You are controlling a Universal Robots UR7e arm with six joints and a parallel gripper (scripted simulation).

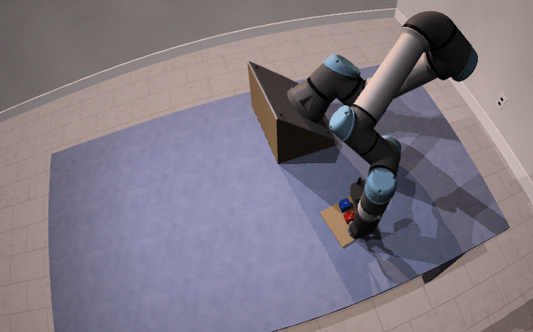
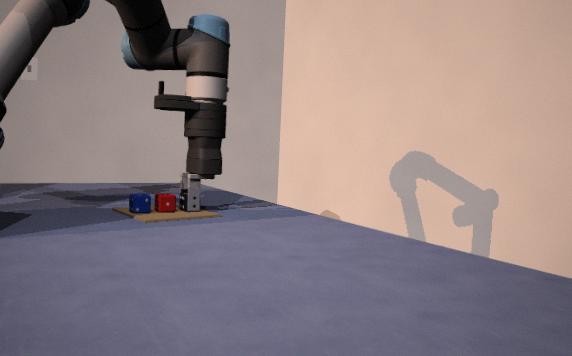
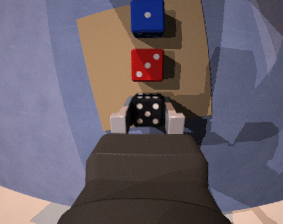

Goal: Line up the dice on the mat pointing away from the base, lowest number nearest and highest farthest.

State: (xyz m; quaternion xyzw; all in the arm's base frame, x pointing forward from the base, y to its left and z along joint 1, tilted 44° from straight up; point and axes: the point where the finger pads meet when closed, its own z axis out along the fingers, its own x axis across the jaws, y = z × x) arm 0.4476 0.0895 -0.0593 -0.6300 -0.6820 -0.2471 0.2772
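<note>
The black die is right at my hand. Also, from my hand: red die 50 mm behind; then blue die 90 mm behind; then tan mat 40 mm behind, 20 mm below.
</note>
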